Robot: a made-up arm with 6 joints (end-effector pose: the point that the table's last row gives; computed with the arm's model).
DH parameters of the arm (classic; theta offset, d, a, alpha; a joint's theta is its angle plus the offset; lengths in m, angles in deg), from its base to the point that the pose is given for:
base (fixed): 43.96 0 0.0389 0
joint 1: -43.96 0.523 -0.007 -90
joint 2: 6.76 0 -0.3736 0
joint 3: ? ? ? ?
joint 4: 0 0.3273 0.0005 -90
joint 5: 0 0.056 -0.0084 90
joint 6: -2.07 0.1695 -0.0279 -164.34
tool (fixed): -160.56 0.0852 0 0
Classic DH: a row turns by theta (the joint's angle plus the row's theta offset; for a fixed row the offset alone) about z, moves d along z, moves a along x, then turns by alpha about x.
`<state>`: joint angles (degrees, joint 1 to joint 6).
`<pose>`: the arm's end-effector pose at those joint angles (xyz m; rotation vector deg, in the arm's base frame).
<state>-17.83 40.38 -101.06 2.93 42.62 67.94</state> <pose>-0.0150 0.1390 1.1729 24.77 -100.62 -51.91</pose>
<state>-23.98 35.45 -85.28 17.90 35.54 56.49</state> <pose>0.0239 0.1398 1.1273 24.15 -97.43 -49.84</pose>
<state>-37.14 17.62 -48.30 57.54 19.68 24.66</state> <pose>0.0386 0.1179 0.9854 26.18 -101.54 -56.03</pose>
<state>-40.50 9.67 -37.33 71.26 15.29 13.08</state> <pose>0.0244 0.1105 0.9301 25.97 -105.78 -59.90</pose>
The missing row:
joint 3: 78.24 0.052 -0.0131 90
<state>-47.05 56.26 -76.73 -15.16 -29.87 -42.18</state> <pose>0.2533 0.0122 1.0636 -139.10 -74.85 6.44</pose>
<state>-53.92 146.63 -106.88 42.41 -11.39 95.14</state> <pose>0.4725 -0.5137 0.5119 42.78 -62.27 -151.53</pose>
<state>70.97 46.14 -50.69 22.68 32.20 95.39</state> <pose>0.0057 0.2235 0.8933 55.80 6.78 -8.75</pose>
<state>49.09 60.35 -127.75 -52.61 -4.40 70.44</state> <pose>-0.0815 0.0717 1.2625 58.87 -146.32 -2.54</pose>
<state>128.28 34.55 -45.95 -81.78 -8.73 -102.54</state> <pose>-0.0962 0.0952 0.8255 51.87 90.62 4.38</pose>
